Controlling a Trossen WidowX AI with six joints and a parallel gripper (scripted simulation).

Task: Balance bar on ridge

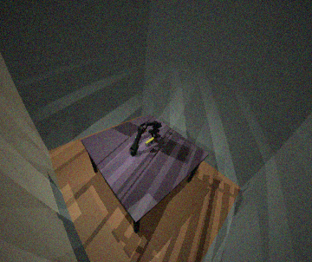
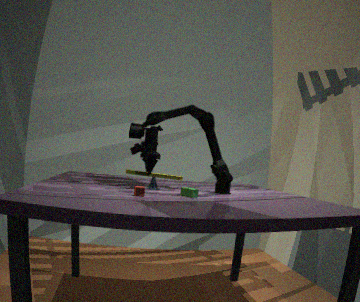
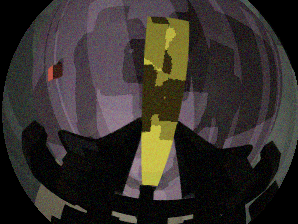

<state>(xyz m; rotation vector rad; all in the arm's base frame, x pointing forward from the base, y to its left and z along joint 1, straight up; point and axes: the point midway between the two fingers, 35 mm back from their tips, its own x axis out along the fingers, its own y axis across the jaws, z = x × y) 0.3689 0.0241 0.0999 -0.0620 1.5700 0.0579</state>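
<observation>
Now: gripper tip 30 mm past the yellow bar. Round my gripper tip: green block: 160 mm behind, 170 mm to the left, 50 mm below; red block: 50 mm ahead, 250 mm to the left, 50 mm below.
</observation>
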